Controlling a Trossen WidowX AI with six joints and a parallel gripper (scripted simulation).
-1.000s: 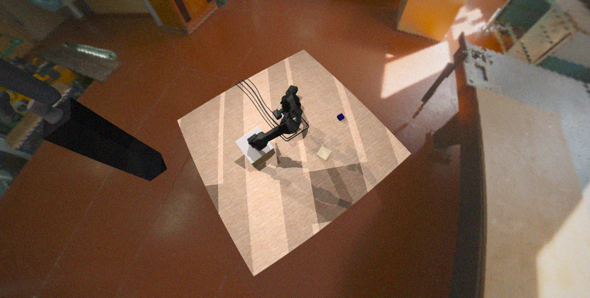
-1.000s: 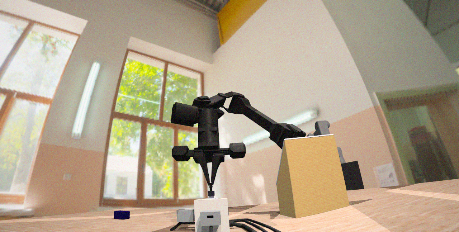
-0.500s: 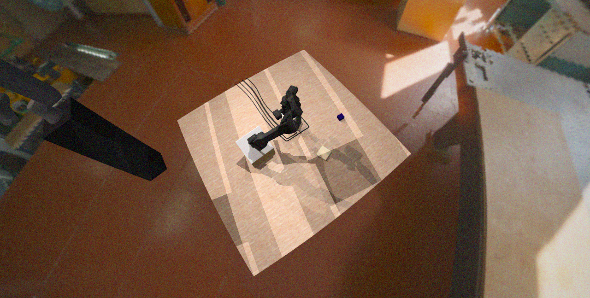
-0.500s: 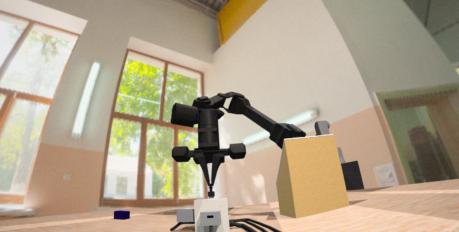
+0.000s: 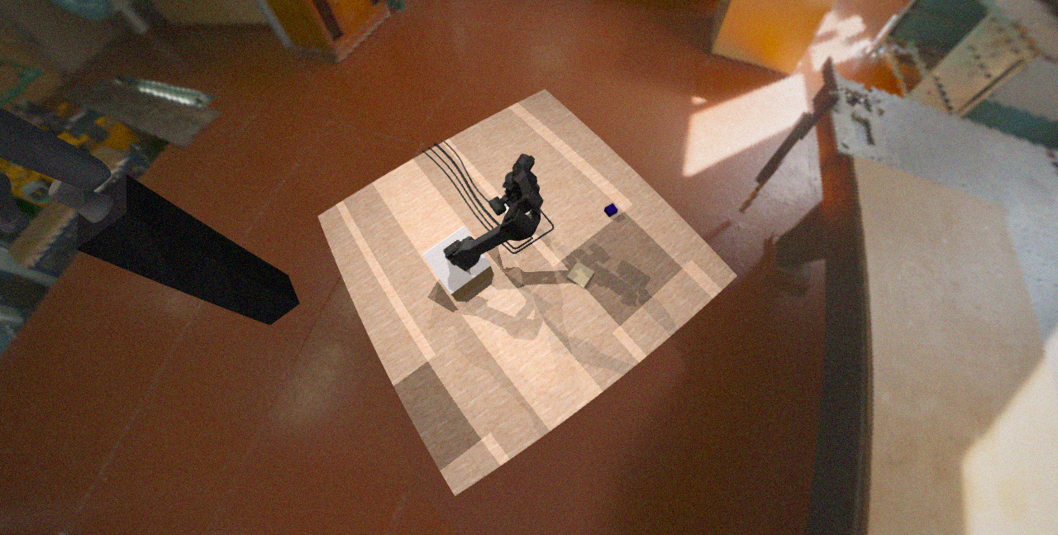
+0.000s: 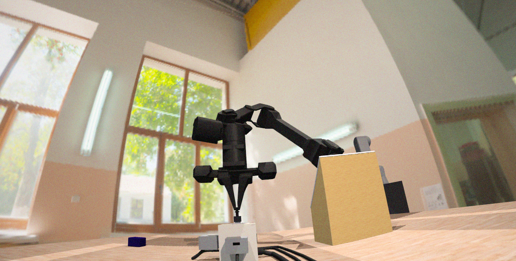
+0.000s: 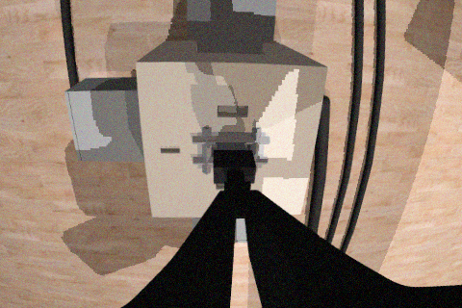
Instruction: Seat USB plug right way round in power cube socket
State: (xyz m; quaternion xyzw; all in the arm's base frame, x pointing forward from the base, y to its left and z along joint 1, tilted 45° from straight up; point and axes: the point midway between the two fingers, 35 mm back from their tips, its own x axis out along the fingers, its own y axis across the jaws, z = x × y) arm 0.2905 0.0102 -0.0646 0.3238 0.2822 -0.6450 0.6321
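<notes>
Now: gripper tip 20 mm above the black USB plug. The rest, counted from my gripper tip: flat square pad 40 mm ahead, 340 mm to the right, 100 mm below; blue block 320 mm ahead, 210 mm to the right, 90 mm below.
</notes>
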